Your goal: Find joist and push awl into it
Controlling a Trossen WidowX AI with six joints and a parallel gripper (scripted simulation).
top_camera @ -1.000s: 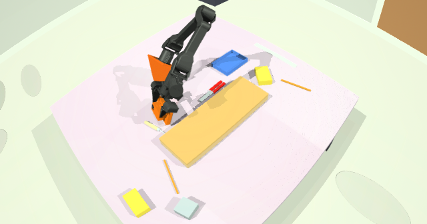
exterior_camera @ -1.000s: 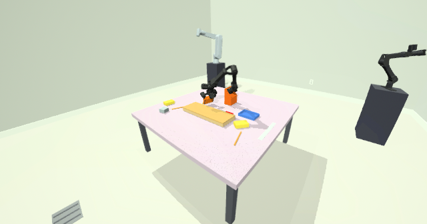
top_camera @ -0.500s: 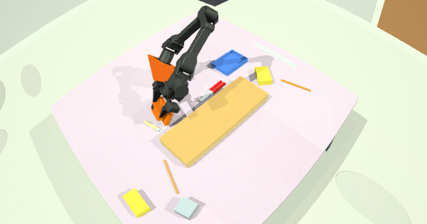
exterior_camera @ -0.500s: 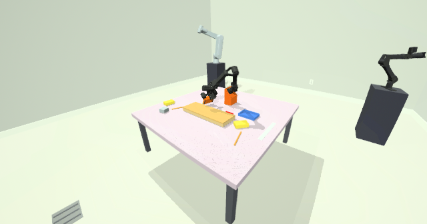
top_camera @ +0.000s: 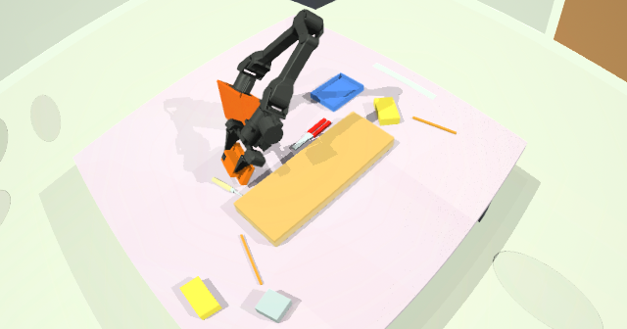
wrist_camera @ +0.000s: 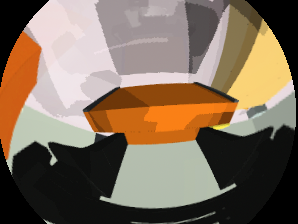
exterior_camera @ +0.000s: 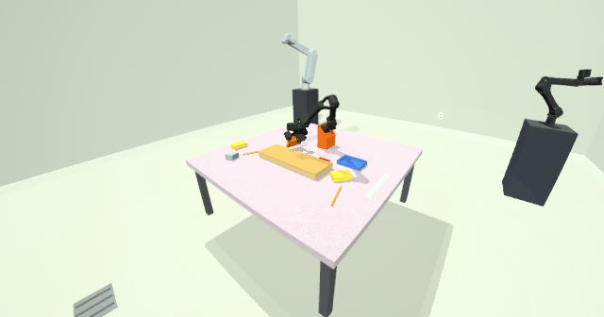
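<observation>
The orange stud finder is 10 mm behind my gripper tip, 10 mm to the left of it and 10 mm below it. From my gripper tip the other things lie so: blue tray (30 mm behind, 510 mm to the left, 60 mm below); grey block (420 mm ahead, 210 mm to the right, 60 mm below); awl (30 mm ahead, 40 mm to the right, 70 mm below).
</observation>
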